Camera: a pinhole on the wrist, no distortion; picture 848 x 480 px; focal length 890.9 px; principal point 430.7 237.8 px. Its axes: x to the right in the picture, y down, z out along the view. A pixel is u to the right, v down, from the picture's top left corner.
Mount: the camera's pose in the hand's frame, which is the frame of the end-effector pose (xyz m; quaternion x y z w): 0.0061 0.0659 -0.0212 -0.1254 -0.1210 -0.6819 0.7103
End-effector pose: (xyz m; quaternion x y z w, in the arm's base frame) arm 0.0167 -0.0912 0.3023 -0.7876 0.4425 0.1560 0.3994
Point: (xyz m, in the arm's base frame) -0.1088 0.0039 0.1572
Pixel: 343 36
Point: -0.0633 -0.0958 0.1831
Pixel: 197 455
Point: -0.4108 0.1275 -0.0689
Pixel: outside the picture
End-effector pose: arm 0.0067 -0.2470 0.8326 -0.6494 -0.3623 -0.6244 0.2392
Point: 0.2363 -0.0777 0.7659
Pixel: 763 61
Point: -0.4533 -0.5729 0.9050
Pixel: behind the camera
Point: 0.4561 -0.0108 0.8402
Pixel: 506 276
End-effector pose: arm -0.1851 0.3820 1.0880 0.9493 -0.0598 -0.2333 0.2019
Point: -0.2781 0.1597 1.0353
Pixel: 238 163
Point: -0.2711 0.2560 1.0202
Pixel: 614 77
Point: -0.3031 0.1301 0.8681
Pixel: 554 320
